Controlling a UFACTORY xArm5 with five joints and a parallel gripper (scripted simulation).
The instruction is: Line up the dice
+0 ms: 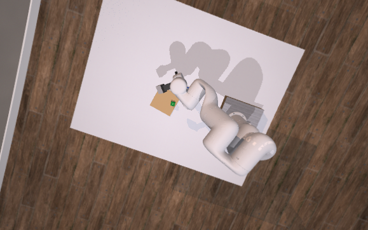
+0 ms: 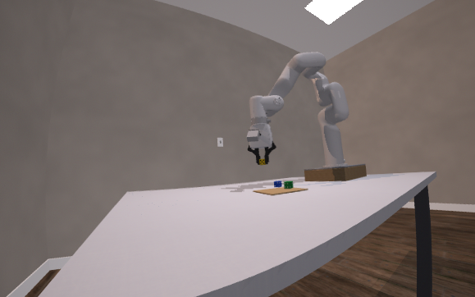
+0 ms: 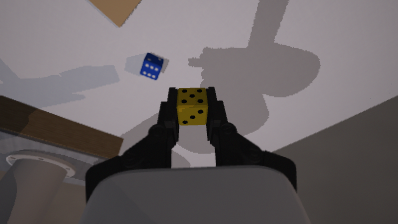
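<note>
Right now my hand is 6 cm short of the tan mat, 14 cm to the right of it and 12 cm above it. From my hand the other things lie so: blue die 5 cm behind, 4 cm to the left, 11 cm below; then yellow die 1 cm below; then green die 1 cm ahead, 14 cm to the left, 11 cm below.
</note>
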